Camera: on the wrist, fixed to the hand. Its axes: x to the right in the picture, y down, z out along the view.
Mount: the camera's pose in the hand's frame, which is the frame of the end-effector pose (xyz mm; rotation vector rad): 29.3 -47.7 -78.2 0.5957 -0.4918 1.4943
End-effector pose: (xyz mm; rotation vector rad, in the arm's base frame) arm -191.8 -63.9 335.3 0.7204 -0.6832 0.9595
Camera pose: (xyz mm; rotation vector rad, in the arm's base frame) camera -122.3 -6.6 301.6 0.9443 -1.4528 2.4641
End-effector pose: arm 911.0 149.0 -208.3 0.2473 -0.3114 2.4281
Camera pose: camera 911.9 224.5 -267.8 -0.6818 -0.0756 -2.1124
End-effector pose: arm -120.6 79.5 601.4 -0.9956 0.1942 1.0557
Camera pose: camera -43.4 32.8 568.2 0.1503 0.8563 2.3423
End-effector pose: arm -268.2 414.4 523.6 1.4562 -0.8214 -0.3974
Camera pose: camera -182.6 444.2 491.5 0.8544 -2.2656 0.7191
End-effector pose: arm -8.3 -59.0 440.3 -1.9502 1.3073 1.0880
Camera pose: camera 66.8 -116.9 456.4 -0.0034 2.3643 1.3344
